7 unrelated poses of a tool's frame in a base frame.
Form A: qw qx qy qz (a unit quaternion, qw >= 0); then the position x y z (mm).
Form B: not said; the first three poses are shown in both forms.
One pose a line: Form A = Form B
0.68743 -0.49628 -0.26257 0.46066 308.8 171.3 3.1 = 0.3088 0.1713 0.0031 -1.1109 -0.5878 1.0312
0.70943 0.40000 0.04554 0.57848 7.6 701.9 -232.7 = 0.0076 0.7019 -0.2327 0.8878 0.1011 1.2839
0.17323 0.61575 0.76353 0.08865 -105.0 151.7 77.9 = -0.1050 0.1517 0.0779 1.7464 2.1656 0.2514
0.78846 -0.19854 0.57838 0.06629 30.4 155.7 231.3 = 0.0304 0.1557 0.2313 -0.4277 1.2459 0.1428
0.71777 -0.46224 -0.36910 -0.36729 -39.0 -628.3 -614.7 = -0.0390 -0.6283 -0.6147 -1.0226 -0.8166 -0.8126
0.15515 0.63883 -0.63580 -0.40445 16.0 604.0 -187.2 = 0.0160 0.6040 -0.1872 1.8301 -1.8214 -1.1586
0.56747 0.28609 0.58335 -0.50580 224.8 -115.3 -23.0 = 0.2248 -0.1153 -0.0230 0.6722 1.3707 -1.1885
